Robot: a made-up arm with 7 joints.
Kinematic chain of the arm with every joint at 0, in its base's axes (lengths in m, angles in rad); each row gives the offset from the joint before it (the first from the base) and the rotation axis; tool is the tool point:
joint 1: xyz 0 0 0.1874 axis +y
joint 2: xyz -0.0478 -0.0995 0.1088 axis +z
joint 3: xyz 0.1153 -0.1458 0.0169 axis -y
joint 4: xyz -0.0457 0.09 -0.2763 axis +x
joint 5: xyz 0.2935 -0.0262 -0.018 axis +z
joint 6: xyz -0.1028 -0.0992 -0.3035 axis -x
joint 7: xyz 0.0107 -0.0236 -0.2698 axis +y
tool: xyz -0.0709 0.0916 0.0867
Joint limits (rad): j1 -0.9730..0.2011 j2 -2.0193..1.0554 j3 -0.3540..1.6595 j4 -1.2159..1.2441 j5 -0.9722..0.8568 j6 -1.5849..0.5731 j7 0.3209..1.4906
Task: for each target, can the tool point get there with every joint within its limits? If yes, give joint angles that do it. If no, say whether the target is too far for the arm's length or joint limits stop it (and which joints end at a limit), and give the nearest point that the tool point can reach.
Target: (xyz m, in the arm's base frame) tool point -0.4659 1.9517 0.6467
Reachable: no: too far | nearest point -0.1932 0.7898 0.5308 | short by 1.199 m
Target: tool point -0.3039 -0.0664 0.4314
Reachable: no: joint limits stop it (at a limit: joint 2, joint 3, joint 4, joint 5, joint 6, joint 7) | nearest point -0.4442 -0.3117 0.5440 | short by 0.304 m
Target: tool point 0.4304 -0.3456 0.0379
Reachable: yes | joints -0.8464 -1.3432 0.0401 0.6239 0.3734 -0.9953 0.8416
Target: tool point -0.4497 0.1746 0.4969
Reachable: no: joint limits stop it (at a limit: joint 1, joint 3, joint 4, joint 6, joint 7) | nearest point -0.3625 0.3403 0.4745 | short by 0.189 m
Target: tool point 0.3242 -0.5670 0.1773
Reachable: yes | joints -0.7682 -1.1981 0.5994 0.3797 0.0800 -1.3474 0.6329
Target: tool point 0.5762 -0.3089 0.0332
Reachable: yes | joints 0.1012 -0.8496 0.7347 1.0071 -0.6339 -0.4052 0.7544
